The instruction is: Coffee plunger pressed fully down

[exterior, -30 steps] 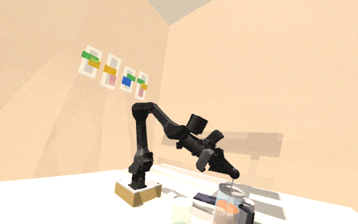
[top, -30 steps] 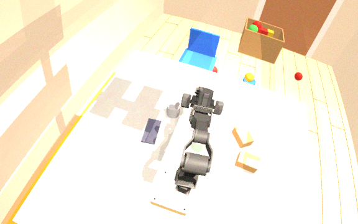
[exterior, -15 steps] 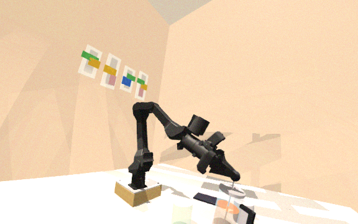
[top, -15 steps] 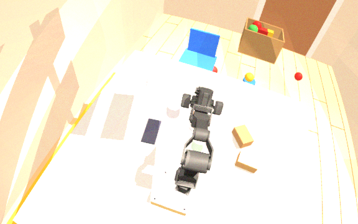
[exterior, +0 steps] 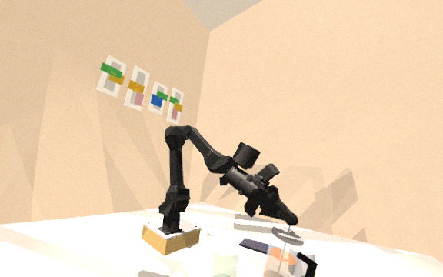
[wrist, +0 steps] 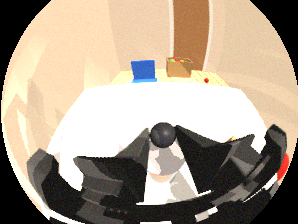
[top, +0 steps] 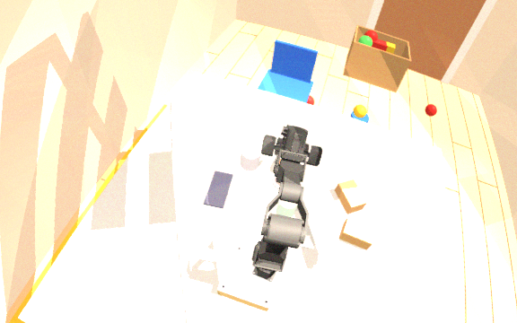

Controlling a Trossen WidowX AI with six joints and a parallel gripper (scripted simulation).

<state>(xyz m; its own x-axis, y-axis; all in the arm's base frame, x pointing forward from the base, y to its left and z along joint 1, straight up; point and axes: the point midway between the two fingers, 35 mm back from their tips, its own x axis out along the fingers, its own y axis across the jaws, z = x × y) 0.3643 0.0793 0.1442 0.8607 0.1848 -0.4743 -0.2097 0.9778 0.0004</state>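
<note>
My gripper tip is now 90 mm above the coffee press, 10 mm to the left of it and 10 mm past it.
</note>
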